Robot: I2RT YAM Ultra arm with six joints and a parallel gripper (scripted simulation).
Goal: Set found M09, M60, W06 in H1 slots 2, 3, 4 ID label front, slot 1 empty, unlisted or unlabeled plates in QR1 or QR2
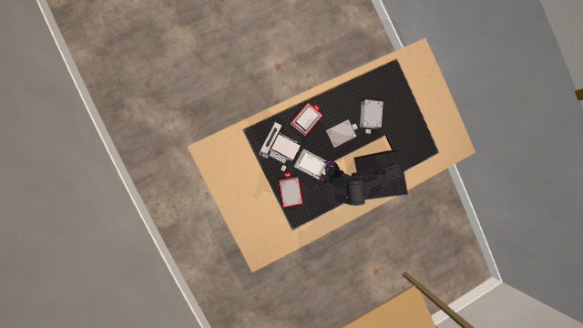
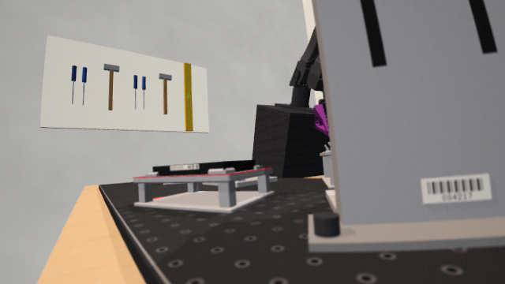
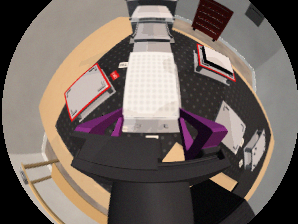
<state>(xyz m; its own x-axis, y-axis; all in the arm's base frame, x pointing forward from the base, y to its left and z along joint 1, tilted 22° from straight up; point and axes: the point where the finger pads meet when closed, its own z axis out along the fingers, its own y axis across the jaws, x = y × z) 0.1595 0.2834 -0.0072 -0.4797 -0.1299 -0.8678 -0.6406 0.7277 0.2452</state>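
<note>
The white well plate lies 40 mm to the left of my hand and 40 mm ahead of it. The rest, counted from my hand: plate hotel H1: 250 mm ahead, 200 mm to the left, 50 mm above; red-rimmed nest: 210 mm to the left, 70 mm below, 70 mm behind; black-sided plate: 310 mm ahead, 60 mm below, 50 mm to the right.
</note>
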